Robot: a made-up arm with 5 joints.
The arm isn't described. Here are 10 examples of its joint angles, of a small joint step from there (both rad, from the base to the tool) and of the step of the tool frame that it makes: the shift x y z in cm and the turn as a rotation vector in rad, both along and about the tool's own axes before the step.
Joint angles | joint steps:
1: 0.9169 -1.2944 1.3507 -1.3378 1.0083 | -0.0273 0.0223 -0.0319 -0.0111 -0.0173
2: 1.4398 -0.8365 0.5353 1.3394 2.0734 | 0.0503 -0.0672 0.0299 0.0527 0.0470
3: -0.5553 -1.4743 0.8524 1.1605 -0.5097 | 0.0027 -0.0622 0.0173 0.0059 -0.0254
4: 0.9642 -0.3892 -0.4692 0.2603 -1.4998 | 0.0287 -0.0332 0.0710 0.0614 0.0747
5: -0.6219 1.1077 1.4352 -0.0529 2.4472 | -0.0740 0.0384 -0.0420 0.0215 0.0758
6: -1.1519 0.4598 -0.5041 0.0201 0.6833 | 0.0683 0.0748 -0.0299 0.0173 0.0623
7: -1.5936 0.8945 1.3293 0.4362 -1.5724 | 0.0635 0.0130 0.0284 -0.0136 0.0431
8: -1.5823 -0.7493 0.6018 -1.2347 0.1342 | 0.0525 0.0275 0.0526 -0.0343 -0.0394
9: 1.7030 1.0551 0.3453 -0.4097 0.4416 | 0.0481 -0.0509 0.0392 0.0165 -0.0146
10: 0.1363 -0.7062 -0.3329 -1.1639 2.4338 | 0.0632 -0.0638 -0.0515 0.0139 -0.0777
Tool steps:
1: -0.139 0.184 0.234 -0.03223 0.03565 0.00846
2: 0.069 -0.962 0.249 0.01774 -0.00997 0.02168
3: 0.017 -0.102 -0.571 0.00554 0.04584 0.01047
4: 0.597 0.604 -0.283 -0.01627 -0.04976 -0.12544
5: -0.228 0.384 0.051 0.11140 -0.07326 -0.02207
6: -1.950 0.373 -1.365 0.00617 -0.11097 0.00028
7: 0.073 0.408 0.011 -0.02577 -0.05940 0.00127
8: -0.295 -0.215 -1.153 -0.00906 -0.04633 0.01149
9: 0.504 0.528 -0.848 -0.05410 0.01275 0.02524
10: -1.181 1.610 -0.994 -0.10279 -0.03858 -0.02505
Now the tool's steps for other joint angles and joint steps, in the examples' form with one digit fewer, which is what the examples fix.
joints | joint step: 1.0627 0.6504 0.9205 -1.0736 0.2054 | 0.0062 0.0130 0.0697 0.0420 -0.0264
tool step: -0.65 -0.66 -1.14 -0.0367 -0.0855 0.0883
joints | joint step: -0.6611 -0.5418 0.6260 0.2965 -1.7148 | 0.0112 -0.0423 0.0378 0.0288 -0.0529
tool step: 0.48 0.04 -0.30 -0.0481 0.0389 0.0122
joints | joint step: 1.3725 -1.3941 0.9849 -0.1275 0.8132 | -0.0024 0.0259 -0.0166 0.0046 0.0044
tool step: -0.21 0.12 0.18 0.0084 -0.0068 0.0095
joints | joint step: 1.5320 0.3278 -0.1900 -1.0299 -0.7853 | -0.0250 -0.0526 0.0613 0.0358 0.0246
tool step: -0.21 -0.60 0.15 -0.0223 -0.0418 0.0045
